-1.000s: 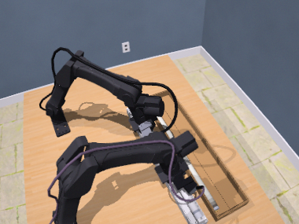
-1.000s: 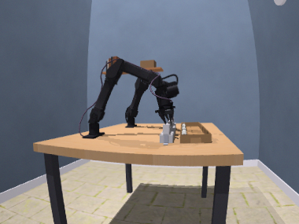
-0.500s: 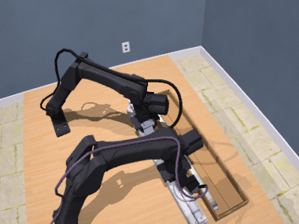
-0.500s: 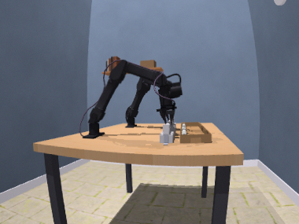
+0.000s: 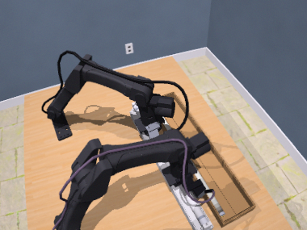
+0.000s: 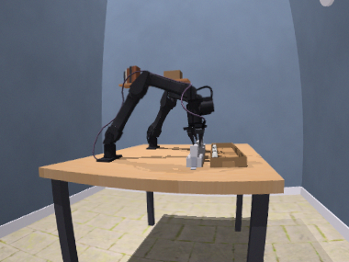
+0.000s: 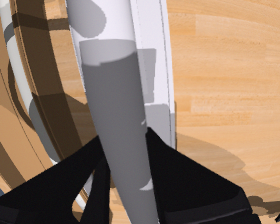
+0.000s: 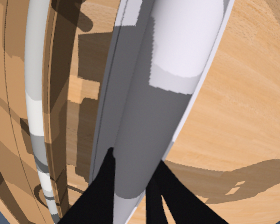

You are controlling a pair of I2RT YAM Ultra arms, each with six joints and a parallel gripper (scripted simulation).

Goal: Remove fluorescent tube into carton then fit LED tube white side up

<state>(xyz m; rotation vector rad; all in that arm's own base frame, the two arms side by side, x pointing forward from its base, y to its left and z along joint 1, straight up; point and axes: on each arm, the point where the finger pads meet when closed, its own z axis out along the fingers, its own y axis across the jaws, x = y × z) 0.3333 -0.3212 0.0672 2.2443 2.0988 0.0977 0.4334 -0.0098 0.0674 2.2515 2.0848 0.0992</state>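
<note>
My right gripper is now 2 cm past the LED tube and 12 cm to the right of it. Round my right hand: light fixture 2 cm behind, 12 cm to the left, 1 cm below; then old fluorescent tube 7 cm ahead, 14 cm to the left, 5 cm below; then lampholder 2 cm ahead, 18 cm to the right.
Now: left hand 12 cm to the left of the LED tube and 2 cm short of it. The rest, counted from my left hand: light fixture 12 cm to the right, 2 cm ahead, 1 cm below; then old fluorescent tube 10 cm to the right, 10 cm ahead, 5 cm below; then brown carton 15 cm ahead, 9 cm to the right, 5 cm below.
</note>
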